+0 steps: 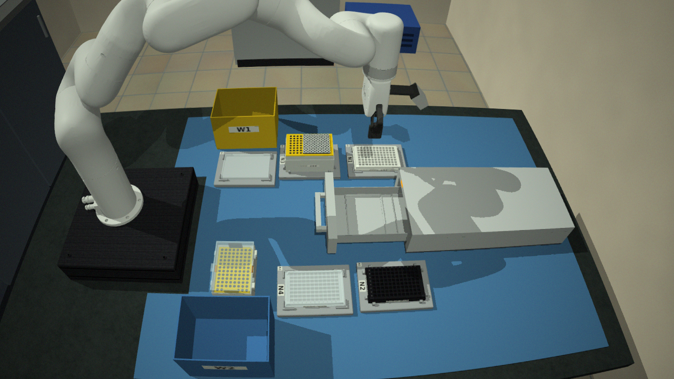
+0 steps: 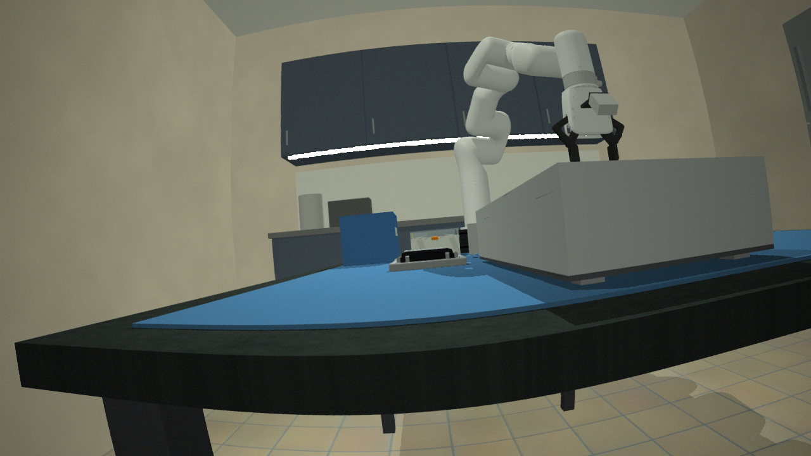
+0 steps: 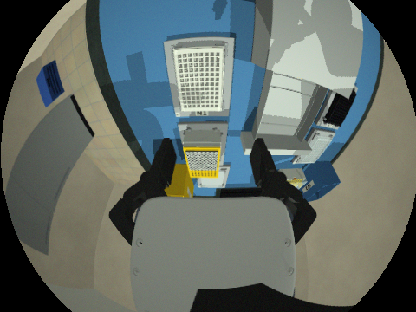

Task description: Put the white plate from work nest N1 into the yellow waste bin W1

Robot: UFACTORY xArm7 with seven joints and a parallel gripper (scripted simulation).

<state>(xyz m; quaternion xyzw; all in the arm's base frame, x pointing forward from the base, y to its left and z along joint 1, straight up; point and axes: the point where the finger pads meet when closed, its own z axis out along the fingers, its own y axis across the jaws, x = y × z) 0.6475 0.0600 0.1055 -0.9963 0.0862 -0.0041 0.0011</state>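
My gripper is now 15 cm above the white plate, 3 cm short of it and 2 cm to the right of it. The rest, counted from my hand: work nest N1: 17 cm below, 3 cm ahead, 2 cm to the left; then yellow tip rack: 16 cm behind, 12 cm below, 5 cm to the left; then drawer: 17 cm to the right, 15 cm below, 1 cm behind.
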